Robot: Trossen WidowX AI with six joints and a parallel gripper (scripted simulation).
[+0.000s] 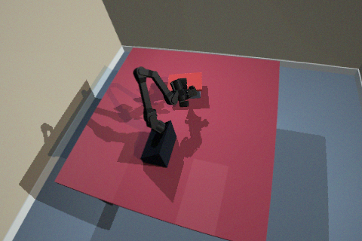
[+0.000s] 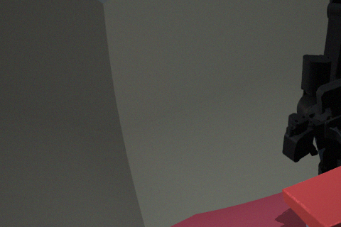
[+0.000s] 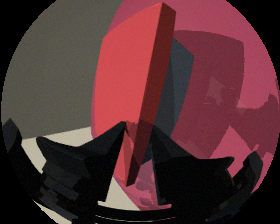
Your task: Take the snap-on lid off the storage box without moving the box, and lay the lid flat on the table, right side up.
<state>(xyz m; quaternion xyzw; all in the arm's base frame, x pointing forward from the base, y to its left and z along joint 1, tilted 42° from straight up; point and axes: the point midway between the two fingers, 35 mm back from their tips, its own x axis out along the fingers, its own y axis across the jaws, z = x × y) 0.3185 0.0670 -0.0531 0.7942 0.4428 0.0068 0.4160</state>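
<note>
Right now the red lid is 7 cm ahead of my gripper tip and 3 cm to the left of it. From my gripper tip the other things lie so: storage box (7 cm ahead, 3 cm to the left, 6 cm below).
</note>
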